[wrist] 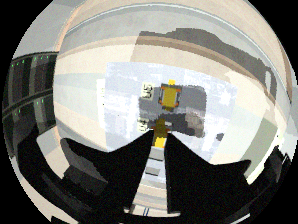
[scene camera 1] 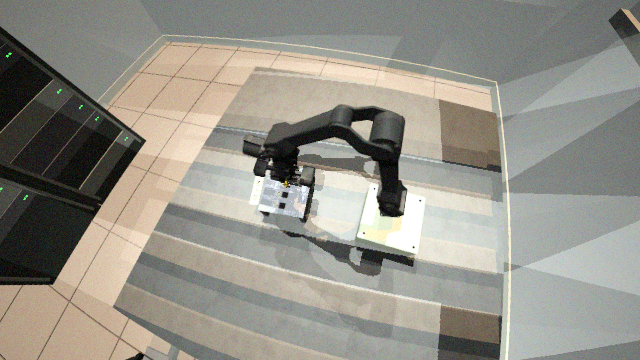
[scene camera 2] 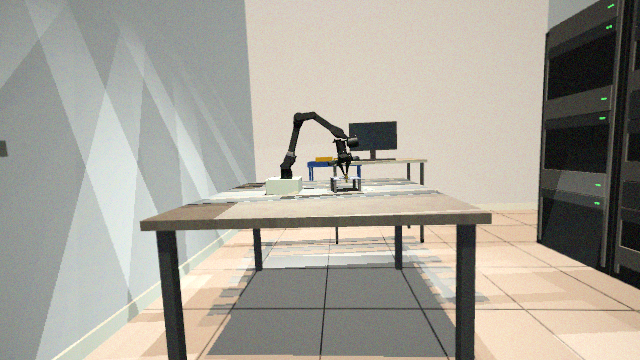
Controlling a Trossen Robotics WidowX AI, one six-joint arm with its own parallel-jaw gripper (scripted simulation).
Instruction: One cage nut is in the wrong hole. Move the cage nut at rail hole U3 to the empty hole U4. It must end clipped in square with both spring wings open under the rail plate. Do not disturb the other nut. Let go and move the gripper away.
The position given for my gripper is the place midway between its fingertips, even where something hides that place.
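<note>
My gripper [scene camera 1: 286, 181] is visible in the wrist view as well [wrist: 159, 135]. A rail plate [wrist: 203, 142] is also present.
</note>
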